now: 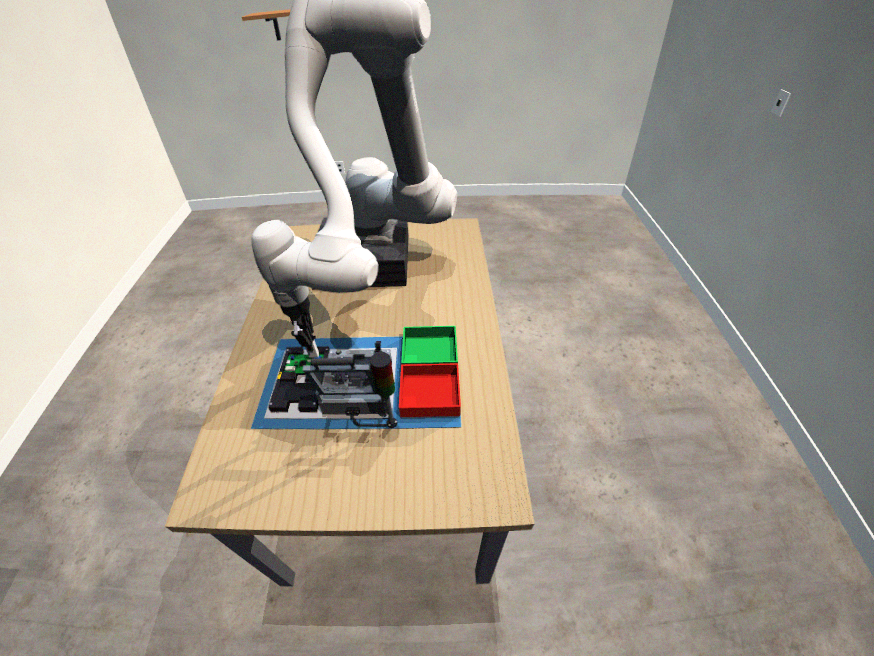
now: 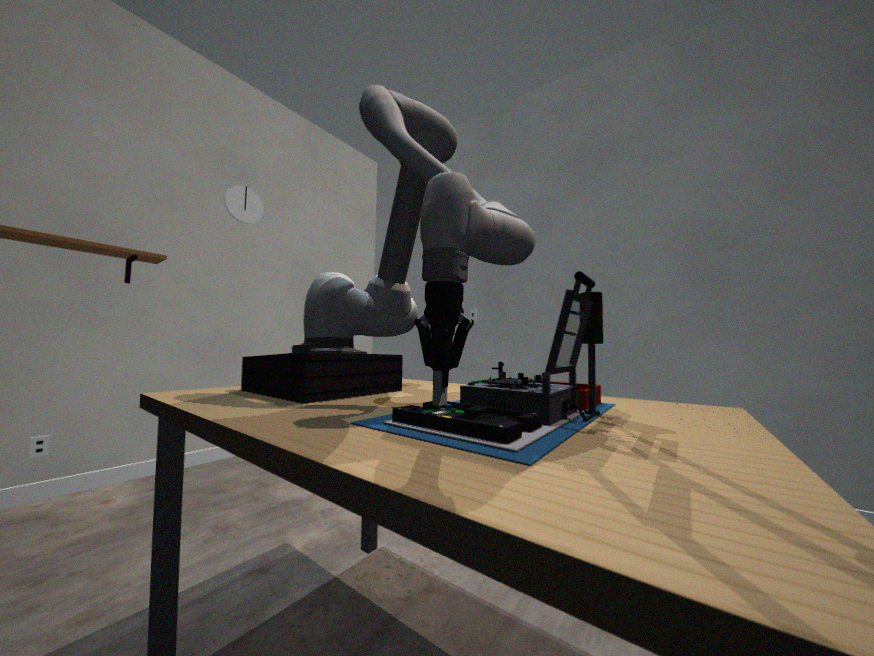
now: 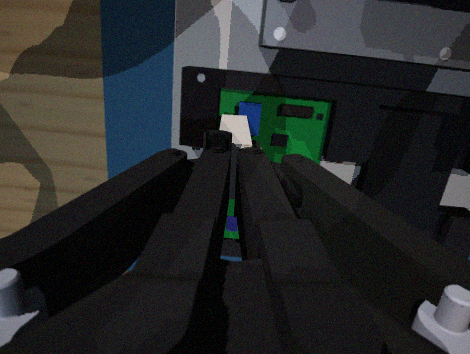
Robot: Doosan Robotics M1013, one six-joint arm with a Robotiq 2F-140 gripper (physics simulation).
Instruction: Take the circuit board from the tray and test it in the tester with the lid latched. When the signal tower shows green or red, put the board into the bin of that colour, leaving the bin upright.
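Places are measured from the arm's base along level axes (x down, y right, z back), in metres.
Pixels of known places: gripper, fingertip midpoint: (image 1: 314, 355) (image 2: 439, 404) (image 3: 233, 135); arm's base, origin of the base link: (image 1: 371, 232).
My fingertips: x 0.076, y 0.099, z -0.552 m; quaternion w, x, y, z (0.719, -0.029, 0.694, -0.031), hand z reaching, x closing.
Note:
For each thing: its top centre in the pictures, then the offset to it from my fingertips. "*": a spot on its surface instead. Level surfaces: height alone.
- green circuit board, middle of its top: (image 3: 266, 177) (image 2: 441, 407) (image 1: 303, 361) dx -0.001, dy +0.025, dz -0.026 m
- tester, surface spot: (image 2: 504, 401) * dx -0.011, dy -0.060, dz -0.107 m
- signal tower, surface spot: (image 1: 381, 374) * dx -0.207, dy -0.256, dz -0.231 m
- green bin, middle of its top: (image 1: 429, 343) dx -0.020, dy -0.342, dz +0.035 m
- blue mat, its level: dx +0.025 m
- wooden table, its level: dx +0.027 m
My gripper (image 1: 314, 351) (image 2: 439, 403) (image 3: 233, 135) is shut and empty, pointing down with its pale fingertips low over the green circuit board (image 1: 296, 361) (image 3: 310, 130). The board lies in the black tray (image 1: 283, 396) (image 2: 487, 425) (image 3: 192, 112); the fingers partly hide it, and whether they touch it is unclear. The tester (image 2: 504, 401) stands beside the tray, with its framed lid (image 2: 558, 330) raised. The signal tower (image 1: 381, 374) (image 2: 591, 317) has dark red and green segments; I cannot tell whether one is lit. The green bin (image 1: 429, 347) and red bin (image 1: 429, 389) (image 2: 595, 394) stand upright.
A blue mat (image 1: 261, 416) (image 2: 533, 453) (image 3: 127, 100) lies under the tray and tester on the wooden table (image 1: 338, 487) (image 2: 635, 480). The raised lid and tower stand tall between the tray and the bins. The arm's black base (image 1: 391, 271) (image 2: 321, 377) stands at the back.

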